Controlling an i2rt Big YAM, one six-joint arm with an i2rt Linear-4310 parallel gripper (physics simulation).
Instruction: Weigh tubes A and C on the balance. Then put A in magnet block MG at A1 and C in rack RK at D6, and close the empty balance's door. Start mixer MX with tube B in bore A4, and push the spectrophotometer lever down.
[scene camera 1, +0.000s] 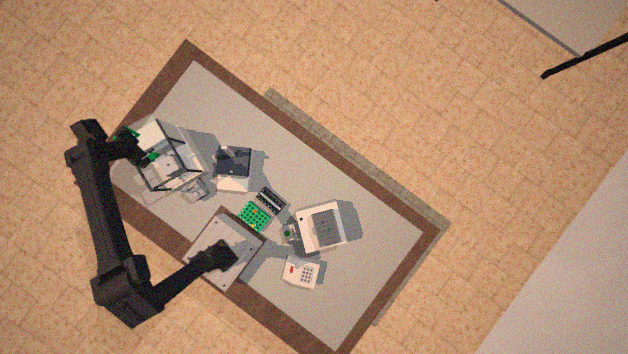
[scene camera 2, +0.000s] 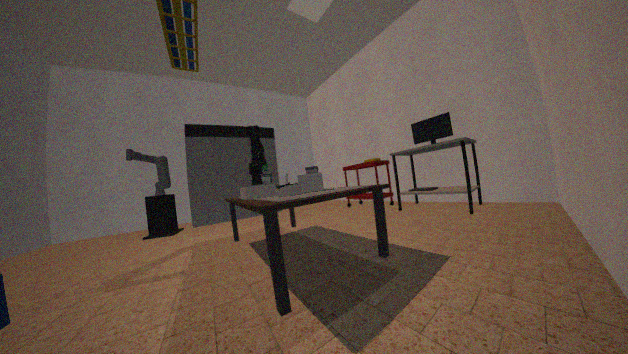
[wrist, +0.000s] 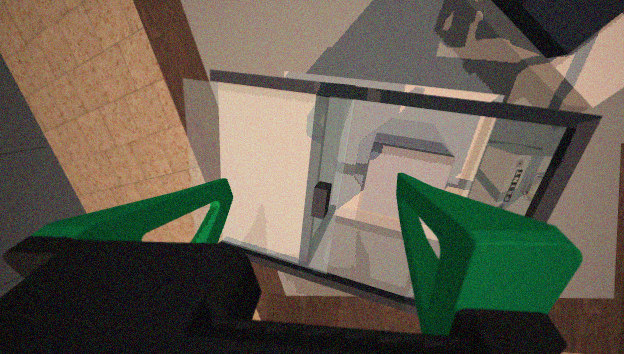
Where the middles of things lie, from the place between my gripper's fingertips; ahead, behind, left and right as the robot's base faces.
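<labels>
Glass-box balance (scene camera 1: 180, 162): from my hand, 3 cm behind, 15 cm below. Grey instrument (scene camera 1: 320, 224): from my hand, 68 cm to the right, 27 cm ahead, 16 cm below. Going by their middles, of the things named here the glass-box balance is the nearest to my hand.
</labels>
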